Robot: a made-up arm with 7 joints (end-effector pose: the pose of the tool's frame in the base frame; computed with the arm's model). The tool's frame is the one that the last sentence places.
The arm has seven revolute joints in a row. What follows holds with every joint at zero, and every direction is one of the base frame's. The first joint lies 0.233 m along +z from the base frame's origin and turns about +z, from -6.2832 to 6.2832 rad. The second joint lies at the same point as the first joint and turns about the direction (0, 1, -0.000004), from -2.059 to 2.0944 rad. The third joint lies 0.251 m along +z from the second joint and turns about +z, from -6.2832 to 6.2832 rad. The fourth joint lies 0.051 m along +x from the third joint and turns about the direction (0, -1, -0.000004), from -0.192 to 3.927 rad. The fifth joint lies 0.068 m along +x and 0.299 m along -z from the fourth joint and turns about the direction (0, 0.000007, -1), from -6.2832 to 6.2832 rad. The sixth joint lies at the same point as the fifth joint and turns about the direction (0, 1, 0.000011), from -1.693 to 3.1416 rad. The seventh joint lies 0.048 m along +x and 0.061 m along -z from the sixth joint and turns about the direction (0, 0.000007, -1), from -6.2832 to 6.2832 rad. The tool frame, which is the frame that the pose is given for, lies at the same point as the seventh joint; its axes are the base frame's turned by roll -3.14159, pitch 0 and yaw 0 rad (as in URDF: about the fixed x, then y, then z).
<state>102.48 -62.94 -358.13 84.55 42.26 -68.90 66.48</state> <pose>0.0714 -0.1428 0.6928 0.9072 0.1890 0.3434 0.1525</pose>
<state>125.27 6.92 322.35 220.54 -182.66 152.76 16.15</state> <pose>-0.0388 -0.1905 0.6155 0.0618 -0.5698 0.8186 0.0390</pose>
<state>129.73 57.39 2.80 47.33 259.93 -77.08 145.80</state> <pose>-0.2206 0.1357 0.0569 0.1613 0.5897 0.4772 -0.6313</pose>
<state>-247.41 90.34 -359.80 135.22 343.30 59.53 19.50</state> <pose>-0.2015 0.5029 -0.0537 0.1610 0.6103 0.7739 0.0522</pose>
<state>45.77 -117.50 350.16 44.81 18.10 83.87 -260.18</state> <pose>-0.0806 -0.1345 0.5021 0.6589 -0.6981 0.2794 0.0202</pose>
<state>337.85 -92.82 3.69 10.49 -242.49 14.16 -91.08</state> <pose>0.0810 -0.0513 0.4102 0.0784 -0.5679 0.1346 -0.8082</pose>
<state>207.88 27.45 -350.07 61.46 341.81 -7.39 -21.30</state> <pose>-0.3564 -0.2896 0.2111 0.3545 0.5698 -0.7398 0.0478</pose>
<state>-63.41 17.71 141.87 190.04 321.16 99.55 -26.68</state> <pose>0.1154 -0.1862 0.7716 0.2288 -0.6427 -0.2551 -0.6852</pose>
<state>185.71 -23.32 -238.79 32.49 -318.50 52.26 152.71</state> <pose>0.1612 -0.2331 0.1349 0.1288 -0.5081 -0.8344 -0.1706</pose>
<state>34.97 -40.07 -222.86 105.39 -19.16 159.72 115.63</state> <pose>-0.4250 -0.0299 0.3502 0.0828 0.6864 0.1645 0.7035</pose>
